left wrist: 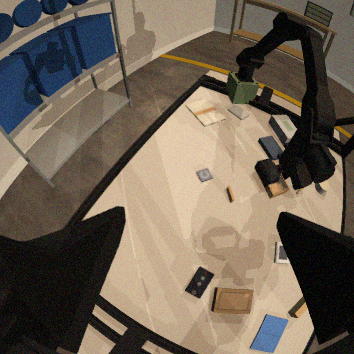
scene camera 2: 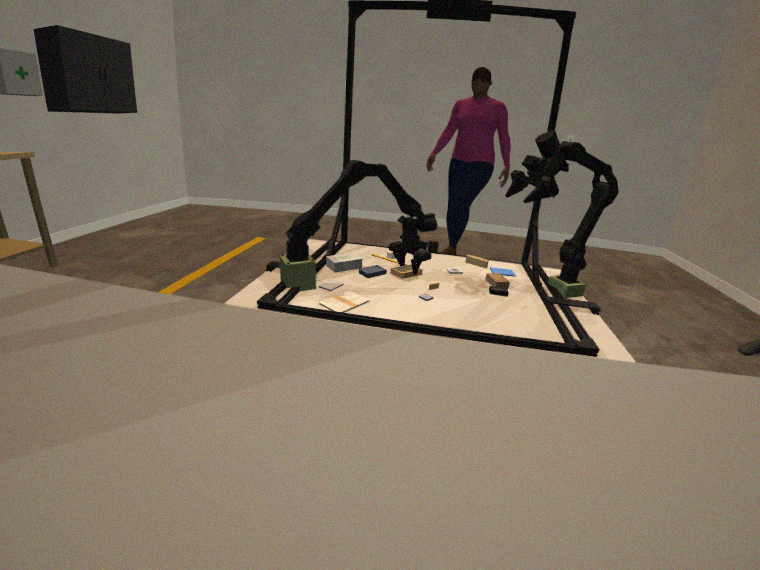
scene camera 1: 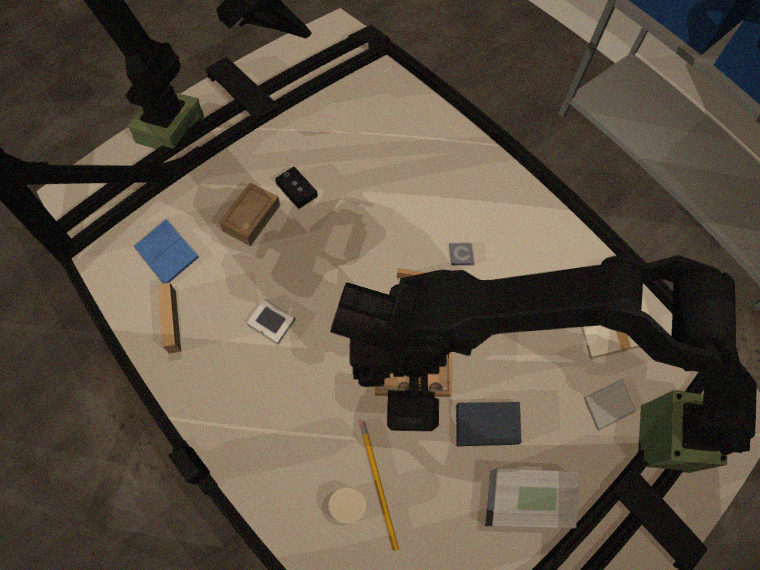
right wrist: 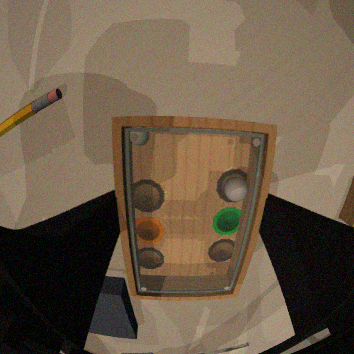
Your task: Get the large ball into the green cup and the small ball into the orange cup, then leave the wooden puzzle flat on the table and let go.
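Places are measured from the left arm's base along level axes (x ahead, y left, z up), in millimetres.
Where they show: left gripper, between the fingertips: (left wrist: pixel 205 218) (scene camera 2: pixel 514 199) (scene camera 1: pixel 326 14); right gripper, between the fingertips: (left wrist: pixel 272 182) (scene camera 2: pixel 408 271) (scene camera 1: pixel 404 371) (right wrist: pixel 190 198); left arm's base, origin of its link: (scene camera 2: pixel 567 280) (scene camera 1: pixel 162 111); right arm's base, origin of its link: (left wrist: pixel 243 77) (scene camera 2: pixel 297 258) (scene camera 1: pixel 701 427).
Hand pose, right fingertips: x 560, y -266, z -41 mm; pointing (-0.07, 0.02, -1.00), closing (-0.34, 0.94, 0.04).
Observation:
Things, the pixels of their centre, and the offset from my right fingertips. "pt": a spot on its surface instead.
- wooden puzzle, middle of its body: (right wrist: pixel 189 223) (scene camera 1: pixel 413 371) (left wrist: pixel 271 178) (scene camera 2: pixel 406 271) 12 mm ahead, 4 mm left, 4 mm up
- large ball, middle of its body: (right wrist: pixel 235 188) 13 mm back, 20 mm left, 2 mm up
- green cup, a spot on its surface: (right wrist: pixel 227 221) pt 0 mm ahead, 18 mm left, 13 mm up
- small ball, middle of its body: (right wrist: pixel 139 135) 21 mm back, 35 mm right, 1 mm down
- orange cup, a spot on its surface: (right wrist: pixel 149 230) pt 18 mm ahead, 15 mm right, 12 mm up
- dark blue box, middle of its body: (right wrist: pixel 99 310) (scene camera 1: pixel 488 424) (left wrist: pixel 271 147) (scene camera 2: pixel 372 271) 139 mm ahead, 30 mm right, 2 mm down
- pencil, middle of its body: (scene camera 1: pixel 379 485) 25 mm ahead, 164 mm right, 7 mm down
- brown box, middle of its body: (scene camera 1: pixel 249 213) (left wrist: pixel 231 300) (scene camera 2: pixel 497 280) 314 mm back, 148 mm left, 4 mm up
- black remote-like block, middle of its body: (scene camera 1: pixel 296 187) (left wrist: pixel 199 282) (scene camera 2: pixel 498 291) 268 mm back, 224 mm left, 2 mm down
- blue square, a spot on its surface: (scene camera 1: pixel 165 250) pt 420 mm back, 40 mm left, 5 mm down
- white-framed square, a spot on its surface: (scene camera 1: pixel 270 320) pt 206 mm back, 0 mm left, 3 mm down
- round disc, middle of its body: (scene camera 1: pixel 347 505) (left wrist: pixel 322 184) 4 mm back, 206 mm right, 9 mm up
The wooden puzzle (right wrist: pixel 200 123) (scene camera 2: pixel 403 273) (left wrist: pixel 277 188) is a glass-topped box held between the fingers of my right gripper (right wrist: pixel 190 198) (scene camera 2: pixel 408 268), on or just above the table; which is unclear. In the right wrist view, the large ball (right wrist: pixel 235 190) sits in the dark cup at the right, above the green cup (right wrist: pixel 227 221). The small ball (right wrist: pixel 140 136) lies in the upper-left corner, partly under the rim. The orange cup (right wrist: pixel 149 230) and green cup hold no ball. In scene camera 1 the arm hides much of the puzzle. My left gripper (left wrist: pixel 205 218) (scene camera 2: pixel 517 195) is open, raised far from it.
A dark blue box (scene camera 1: pixel 488 423) (right wrist: pixel 112 312) and a pencil (scene camera 1: pixel 380 490) (right wrist: pixel 20 117) lie near the puzzle. A brown box (scene camera 1: pixel 249 211), black remote-like block (scene camera 1: pixel 296 187), blue square (scene camera 1: pixel 165 250), white-framed square (scene camera 1: pixel 270 320) and round disc (scene camera 1: pixel 347 505) lie farther off.

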